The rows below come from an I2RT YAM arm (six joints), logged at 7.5 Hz.
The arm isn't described. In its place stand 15 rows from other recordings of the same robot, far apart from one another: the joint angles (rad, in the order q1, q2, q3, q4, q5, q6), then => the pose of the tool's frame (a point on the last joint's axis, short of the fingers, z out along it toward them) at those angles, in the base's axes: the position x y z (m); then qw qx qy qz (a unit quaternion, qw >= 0).
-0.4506 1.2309 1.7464 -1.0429 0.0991 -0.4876 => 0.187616 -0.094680 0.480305 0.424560 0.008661 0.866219 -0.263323
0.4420 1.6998 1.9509 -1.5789 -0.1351 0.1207 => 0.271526 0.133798 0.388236 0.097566 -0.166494 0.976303 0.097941
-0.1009 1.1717 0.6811 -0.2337 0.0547 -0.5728 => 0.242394 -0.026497 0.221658 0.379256 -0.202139 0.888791 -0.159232
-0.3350 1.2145 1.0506 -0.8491 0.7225 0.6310 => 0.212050 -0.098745 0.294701 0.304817 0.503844 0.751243 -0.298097
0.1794 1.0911 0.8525 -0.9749 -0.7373 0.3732 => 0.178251 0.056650 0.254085 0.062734 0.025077 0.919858 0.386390
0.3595 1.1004 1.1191 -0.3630 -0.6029 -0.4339 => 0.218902 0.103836 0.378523 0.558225 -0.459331 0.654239 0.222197
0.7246 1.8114 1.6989 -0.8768 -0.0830 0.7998 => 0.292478 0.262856 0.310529 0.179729 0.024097 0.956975 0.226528
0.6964 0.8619 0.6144 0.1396 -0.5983 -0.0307 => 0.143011 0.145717 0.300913 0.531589 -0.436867 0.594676 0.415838
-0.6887 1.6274 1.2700 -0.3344 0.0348 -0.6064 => 0.284748 -0.235995 0.277674 0.329802 0.044620 0.903758 -0.269187
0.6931 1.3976 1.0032 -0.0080 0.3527 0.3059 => 0.256006 0.196644 0.292739 0.546733 -0.063045 0.824491 0.131617
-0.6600 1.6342 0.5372 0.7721 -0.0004 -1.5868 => 0.241564 -0.187461 0.151350 0.252551 -0.363134 0.726457 -0.525938
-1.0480 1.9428 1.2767 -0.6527 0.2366 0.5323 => 0.178883 -0.327121 0.150049 0.090803 0.710338 0.682743 -0.145039
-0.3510 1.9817 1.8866 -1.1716 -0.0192 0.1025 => 0.383225 -0.139594 0.287426 0.151464 0.220791 0.963443 -0.009354
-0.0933 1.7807 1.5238 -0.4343 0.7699 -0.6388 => 0.399856 -0.062303 0.304022 0.246839 -0.071941 0.850686 -0.458506
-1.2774 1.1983 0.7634 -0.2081 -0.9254 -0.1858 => 0.098875 -0.228939 0.253379 0.564617 0.244722 0.787683 0.029556
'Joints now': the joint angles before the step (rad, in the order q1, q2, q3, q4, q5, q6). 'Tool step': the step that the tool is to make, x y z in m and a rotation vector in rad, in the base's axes. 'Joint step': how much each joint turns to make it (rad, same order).
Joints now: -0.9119 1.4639 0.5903 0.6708 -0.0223 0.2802
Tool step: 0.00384 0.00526 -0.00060 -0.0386 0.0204 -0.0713
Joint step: 0.0339 -0.0004 -0.0130 0.0306 0.1110 -0.0191
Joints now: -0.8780 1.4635 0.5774 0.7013 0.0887 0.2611
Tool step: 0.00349 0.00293 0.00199 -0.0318 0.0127 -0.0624
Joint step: 0.0260 0.0001 0.0000 0.0180 0.0923 -0.0145
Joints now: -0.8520 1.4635 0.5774 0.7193 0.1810 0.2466
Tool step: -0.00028 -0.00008 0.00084 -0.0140 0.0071 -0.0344
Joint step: 0.0038 0.0000 0.0000 0.0076 0.0400 -0.0084
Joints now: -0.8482 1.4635 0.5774 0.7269 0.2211 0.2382
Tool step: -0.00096 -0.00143 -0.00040 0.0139 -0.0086 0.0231
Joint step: -0.0096 0.0004 0.0023 -0.0087 -0.0348 0.0103
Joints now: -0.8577 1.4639 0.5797 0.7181 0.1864 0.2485
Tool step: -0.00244 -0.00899 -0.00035 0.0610 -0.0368 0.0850
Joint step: -0.0409 0.0141 0.0263 -0.0409 -0.1359 0.0439
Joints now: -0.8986 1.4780 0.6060 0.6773 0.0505 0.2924
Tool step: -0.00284 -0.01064 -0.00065 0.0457 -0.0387 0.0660
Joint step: -0.0415 0.0263 0.0270 -0.0133 -0.1171 0.0358
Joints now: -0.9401 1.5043 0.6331 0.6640 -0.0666 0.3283
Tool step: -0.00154 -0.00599 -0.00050 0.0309 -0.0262 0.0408
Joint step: -0.0229 0.0164 0.0164 -0.0073 -0.0705 0.0252
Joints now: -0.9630 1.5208 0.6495 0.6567 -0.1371 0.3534
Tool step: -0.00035 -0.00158 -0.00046 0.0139 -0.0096 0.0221
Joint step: -0.0073 0.0053 0.0049 -0.0042 -0.0321 0.0092
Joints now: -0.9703 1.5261 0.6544 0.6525 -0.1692 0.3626
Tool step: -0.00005 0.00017 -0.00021 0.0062 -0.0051 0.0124
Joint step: -0.0015 0.0000 -0.0004 -0.0011 -0.0153 0.0046
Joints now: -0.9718 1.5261 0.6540 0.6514 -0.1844 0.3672
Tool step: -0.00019 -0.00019 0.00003 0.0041 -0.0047 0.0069
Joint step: -0.0019 0.0004 0.0004 0.0000 -0.0100 0.0042
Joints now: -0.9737 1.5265 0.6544 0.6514 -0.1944 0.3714
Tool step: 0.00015 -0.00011 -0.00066 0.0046 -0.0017 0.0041
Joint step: -0.0004 0.0023 0.0000 0.0000 -0.0052 0.0030
